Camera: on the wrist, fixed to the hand. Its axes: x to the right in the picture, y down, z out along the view.
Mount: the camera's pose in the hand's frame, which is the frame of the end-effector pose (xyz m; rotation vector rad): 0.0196 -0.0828 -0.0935 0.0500 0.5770 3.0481
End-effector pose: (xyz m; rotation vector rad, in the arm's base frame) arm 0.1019 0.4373 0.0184 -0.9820 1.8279 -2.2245
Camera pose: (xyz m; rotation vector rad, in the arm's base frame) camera 0.0629 0.5300 0.0950 1.6605 0.7517 -0.0807
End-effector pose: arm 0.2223 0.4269 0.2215 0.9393 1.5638 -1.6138
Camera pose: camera 0.1439 0.5234 0.2447 1.7416 -0.7001 0.9314
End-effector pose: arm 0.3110 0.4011 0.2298 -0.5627 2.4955 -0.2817
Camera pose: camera 0.2708 0.3259 0.3231 -2.8262 -0.8310 -0.6629
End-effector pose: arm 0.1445 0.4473 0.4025 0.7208 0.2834 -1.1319
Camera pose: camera 0.0921 0.4749 0.2908 0.5920 -0.4570 1.9595
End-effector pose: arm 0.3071 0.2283 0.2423 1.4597 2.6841 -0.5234
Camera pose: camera 0.2396 0.2319 0.3491 -2.7957 1.3941 -0.2848
